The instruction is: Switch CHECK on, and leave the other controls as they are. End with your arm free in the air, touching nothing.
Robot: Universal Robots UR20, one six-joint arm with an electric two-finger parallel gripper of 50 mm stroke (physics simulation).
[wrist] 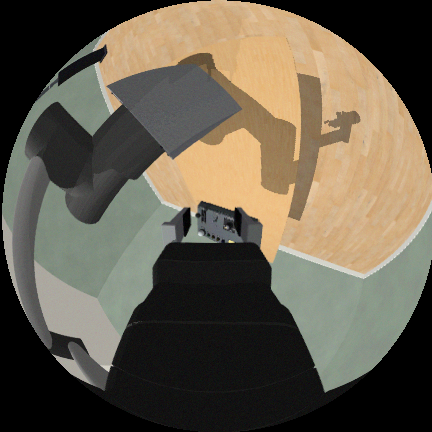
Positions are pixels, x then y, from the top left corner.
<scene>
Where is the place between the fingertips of my gripper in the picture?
At 211,215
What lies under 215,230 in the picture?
A dark grey control panel.
</scene>
